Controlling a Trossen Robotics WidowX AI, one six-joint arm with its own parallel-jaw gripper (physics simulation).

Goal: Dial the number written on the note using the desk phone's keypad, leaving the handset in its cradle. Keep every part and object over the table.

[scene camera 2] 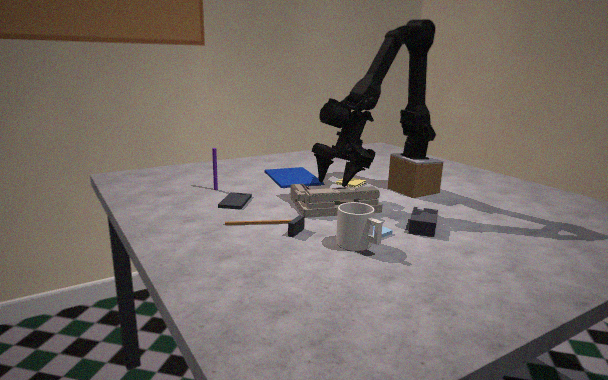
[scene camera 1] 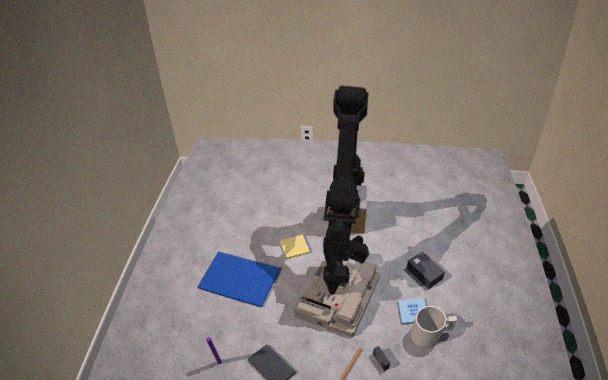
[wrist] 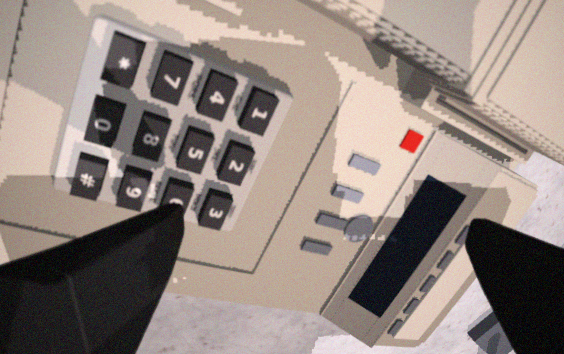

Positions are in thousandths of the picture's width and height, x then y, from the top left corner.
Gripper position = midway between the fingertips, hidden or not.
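Note:
I can see a white mug (scene camera 1: 708,846), though in the wrist view the mug is out of frame. A blue folder (scene camera 1: 404,738) (scene camera 2: 470,467) is here too; in the wrist view the folder is out of frame. The handset is at (scene camera 1: 576,809) and also at (wrist: 877,196). As for my own gripper, I find it at (scene camera 2: 547,486), at (scene camera 1: 545,746) and again at (wrist: 581,637). There is a beige desk phone (scene camera 2: 506,551), and a keypad (wrist: 244,284) as well.

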